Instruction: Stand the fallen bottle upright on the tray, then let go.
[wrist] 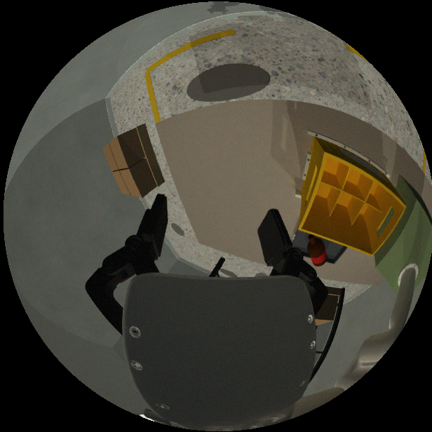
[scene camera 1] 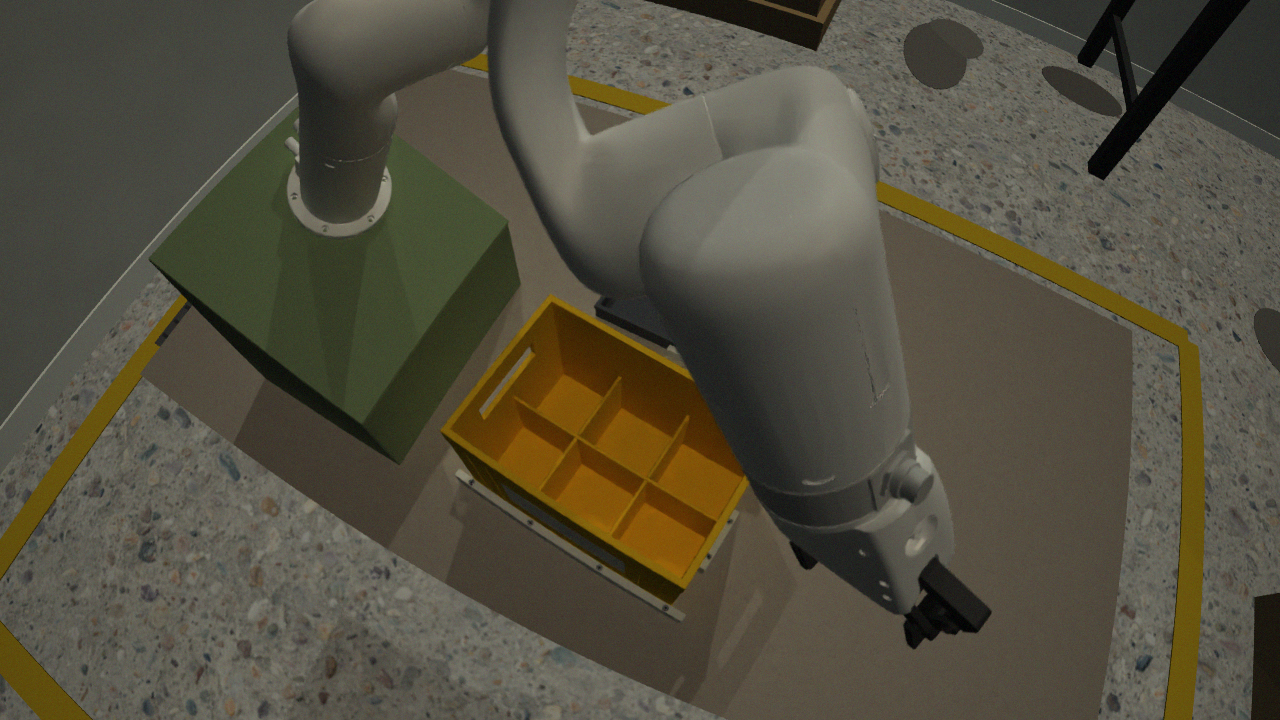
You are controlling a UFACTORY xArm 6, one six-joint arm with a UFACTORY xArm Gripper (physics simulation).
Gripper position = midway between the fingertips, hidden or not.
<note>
I see my gripper (scene camera 1: 871, 589).
My gripper is seen too in the wrist view (wrist: 217, 213).
</note>
